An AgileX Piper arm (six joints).
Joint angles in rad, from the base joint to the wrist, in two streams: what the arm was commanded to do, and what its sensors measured. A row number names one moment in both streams.
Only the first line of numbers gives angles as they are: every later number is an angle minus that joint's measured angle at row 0.
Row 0, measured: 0.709 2.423 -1.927 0.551 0.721 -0.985
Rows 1 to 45, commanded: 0.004 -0.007 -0.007 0.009 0.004 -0.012; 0.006 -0.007 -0.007 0.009 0.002 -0.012; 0.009 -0.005 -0.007 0.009 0.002 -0.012; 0.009 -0.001 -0.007 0.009 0.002 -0.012; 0.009 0.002 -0.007 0.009 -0.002 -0.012; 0.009 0.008 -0.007 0.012 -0.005 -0.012; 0.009 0.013 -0.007 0.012 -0.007 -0.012; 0.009 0.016 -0.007 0.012 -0.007 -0.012; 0.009 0.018 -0.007 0.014 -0.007 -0.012; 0.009 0.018 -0.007 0.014 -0.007 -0.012; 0.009 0.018 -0.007 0.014 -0.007 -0.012; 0.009 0.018 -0.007 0.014 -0.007 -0.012; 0.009 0.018 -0.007 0.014 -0.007 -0.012; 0.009 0.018 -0.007 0.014 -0.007 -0.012; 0.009 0.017 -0.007 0.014 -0.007 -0.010; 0.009 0.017 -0.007 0.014 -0.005 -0.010; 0.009 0.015 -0.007 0.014 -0.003 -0.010; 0.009 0.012 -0.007 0.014 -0.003 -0.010; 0.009 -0.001 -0.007 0.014 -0.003 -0.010; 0.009 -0.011 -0.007 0.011 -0.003 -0.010; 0.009 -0.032 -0.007 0.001 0.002 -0.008; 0.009 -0.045 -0.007 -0.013 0.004 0.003; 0.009 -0.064 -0.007 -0.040 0.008 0.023; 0.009 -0.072 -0.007 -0.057 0.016 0.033; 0.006 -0.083 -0.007 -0.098 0.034 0.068; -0.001 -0.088 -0.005 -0.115 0.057 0.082; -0.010 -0.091 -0.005 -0.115 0.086 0.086; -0.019 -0.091 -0.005 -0.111 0.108 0.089; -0.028 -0.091 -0.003 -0.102 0.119 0.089; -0.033 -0.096 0.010 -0.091 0.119 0.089; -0.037 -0.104 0.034 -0.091 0.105 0.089; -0.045 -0.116 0.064 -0.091 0.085 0.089; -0.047 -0.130 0.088 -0.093 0.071 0.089; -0.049 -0.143 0.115 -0.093 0.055 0.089; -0.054 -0.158 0.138 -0.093 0.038 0.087; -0.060 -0.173 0.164 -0.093 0.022 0.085; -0.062 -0.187 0.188 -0.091 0.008 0.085; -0.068 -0.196 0.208 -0.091 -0.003 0.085; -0.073 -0.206 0.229 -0.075 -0.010 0.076; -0.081 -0.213 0.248 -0.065 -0.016 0.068; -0.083 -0.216 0.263 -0.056 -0.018 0.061; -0.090 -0.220 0.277 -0.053 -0.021 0.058; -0.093 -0.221 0.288 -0.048 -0.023 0.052; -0.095 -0.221 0.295 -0.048 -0.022 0.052; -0.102 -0.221 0.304 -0.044 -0.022 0.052
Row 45, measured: -0.081 -0.206 0.265 -0.063 -0.005 0.067
